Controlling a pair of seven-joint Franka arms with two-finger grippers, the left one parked.
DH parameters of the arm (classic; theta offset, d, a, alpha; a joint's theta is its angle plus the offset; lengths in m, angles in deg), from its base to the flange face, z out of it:
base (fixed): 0 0 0 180
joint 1: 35.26 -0.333 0 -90
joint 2: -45.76 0 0 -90
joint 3: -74.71 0.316 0.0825 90
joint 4: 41.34 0 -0.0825 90
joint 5: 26.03 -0.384 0 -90
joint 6: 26.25 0 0.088 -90
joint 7: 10.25 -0.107 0 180
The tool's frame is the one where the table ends.
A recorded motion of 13 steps. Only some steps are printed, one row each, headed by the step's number.
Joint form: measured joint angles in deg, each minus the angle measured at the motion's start. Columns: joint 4, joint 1, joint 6, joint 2, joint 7, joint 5, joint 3.
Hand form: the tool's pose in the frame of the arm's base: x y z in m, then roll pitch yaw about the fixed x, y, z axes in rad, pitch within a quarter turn. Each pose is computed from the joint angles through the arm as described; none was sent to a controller.
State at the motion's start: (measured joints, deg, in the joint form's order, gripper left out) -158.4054 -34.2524 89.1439 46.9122 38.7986 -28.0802 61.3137
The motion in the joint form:
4: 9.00 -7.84 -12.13 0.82 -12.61 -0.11 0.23
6: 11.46 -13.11 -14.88 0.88 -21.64 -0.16 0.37
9: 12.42 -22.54 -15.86 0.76 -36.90 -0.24 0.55
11: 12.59 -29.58 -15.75 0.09 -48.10 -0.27 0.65
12: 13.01 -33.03 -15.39 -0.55 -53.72 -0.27 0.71
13: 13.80 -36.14 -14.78 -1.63 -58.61 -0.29 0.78
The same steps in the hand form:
4: 0.5431 -0.0584 0.5128 -3.0761 0.0145 0.5167
6: 0.5462 -0.0069 0.5298 -3.0761 0.0274 0.4554
9: 0.5401 0.0847 0.5353 -3.0842 0.0458 0.3575
11: 0.5280 0.1525 0.5306 -3.0963 0.0626 0.2863
12: 0.5210 0.1862 0.5286 -3.1049 0.0638 0.2490
13: 0.5155 0.2180 0.5257 -3.1133 0.0601 0.2183

